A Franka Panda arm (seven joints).
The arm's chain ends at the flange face. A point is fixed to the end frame.
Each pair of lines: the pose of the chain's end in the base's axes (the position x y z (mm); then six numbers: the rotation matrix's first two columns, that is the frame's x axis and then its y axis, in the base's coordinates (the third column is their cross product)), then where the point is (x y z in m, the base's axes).
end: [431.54, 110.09, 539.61, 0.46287, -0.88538, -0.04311, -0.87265, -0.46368, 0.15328]
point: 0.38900 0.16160 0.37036
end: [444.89, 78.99, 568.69, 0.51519, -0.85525, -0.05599, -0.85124, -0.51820, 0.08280]
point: 0.40865 0.13604 0.39975
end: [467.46, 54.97, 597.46, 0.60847, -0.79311, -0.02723, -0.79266, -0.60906, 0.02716]
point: 0.43568 0.10958 0.42682
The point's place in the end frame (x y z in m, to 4 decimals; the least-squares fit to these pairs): -0.0580 -0.0127 0.1720
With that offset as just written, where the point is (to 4 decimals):
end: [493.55, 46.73, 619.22, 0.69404, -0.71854, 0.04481, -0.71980, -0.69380, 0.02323]
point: 0.4649 0.0889 0.4445
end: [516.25, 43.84, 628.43, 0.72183, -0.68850, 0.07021, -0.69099, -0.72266, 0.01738]
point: 0.4898 0.0824 0.4526
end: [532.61, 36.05, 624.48, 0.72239, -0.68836, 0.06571, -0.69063, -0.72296, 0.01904]
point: 0.5054 0.0750 0.4488
